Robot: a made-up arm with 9 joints. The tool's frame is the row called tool.
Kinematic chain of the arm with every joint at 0, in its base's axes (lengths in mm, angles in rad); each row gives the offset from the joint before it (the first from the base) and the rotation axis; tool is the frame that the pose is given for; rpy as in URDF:
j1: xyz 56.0 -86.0 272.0 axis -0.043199 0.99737 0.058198
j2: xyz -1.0 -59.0 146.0 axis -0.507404 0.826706 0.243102
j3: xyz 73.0 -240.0 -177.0 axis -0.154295 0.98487 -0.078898
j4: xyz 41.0 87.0 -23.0 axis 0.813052 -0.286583 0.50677
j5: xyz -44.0 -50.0 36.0 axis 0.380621 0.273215 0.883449
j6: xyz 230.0 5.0 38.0 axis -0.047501 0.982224 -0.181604
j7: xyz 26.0 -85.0 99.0 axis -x
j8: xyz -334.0 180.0 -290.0 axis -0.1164 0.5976 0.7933
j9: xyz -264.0 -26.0 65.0 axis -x
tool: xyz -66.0 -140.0 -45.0 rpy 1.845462 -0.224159 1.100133
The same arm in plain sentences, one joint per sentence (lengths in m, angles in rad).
The arm has nine revolute joints in a row. What follows holds with every joint at zero, and every direction is one of the base frame's. Joint 1 sits 0.056 m along +x and 0.086 m along -y and 0.272 m along +z from the base frame's origin and turns about the direction (-0.043199, 0.99737, 0.058198). Joint 2 sits 0.001 m along -x and 0.059 m along -y and 0.146 m along +z from joint 1 and turns about the direction (-0.507404, 0.826706, 0.243102). Joint 3 sits 0.073 m along +x and 0.24 m along -y and 0.177 m along -z from joint 2 and turns about the direction (-0.154295, 0.98487, -0.078898). Joint 4 sits 0.041 m along +x and 0.087 m along +y and 0.023 m along -z from joint 3 and turns about the direction (0.813052, -0.286583, 0.50677). Joint 5 sits 0.044 m along -x and 0.05 m along -y and 0.036 m along +z from joint 4 and turns about the direction (0.380621, 0.273215, 0.883449). Joint 6 sits 0.23 m along +x and 0.005 m along +y and 0.038 m along +z from joint 5 and turns about the direction (-0.047501, 0.982224, -0.181604). Joint 7 sits 0.026 m along +x and 0.085 m along -y and 0.099 m along +z from joint 6 and turns about -x. Joint 8 sits 0.334 m along -x and 0.18 m along +y and 0.29 m along -z from joint 7 and turns about the direction (-0.1164, 0.5976, 0.7933). Joint 9 sits 0.264 m along -x and 0.026 m along -y and 0.065 m along +z from joint 8 and turns about -x. The tool frame, which is the frame that the pose is given for, sits 0.066 m along -x and 0.14 m along -y and 0.045 m along -z from joint 9; its axes are the base frame's turned by roll 1.8455, pitch -0.2242 and yaw 1.1001 rad (as in URDF: about the fixed x, then y, then z).
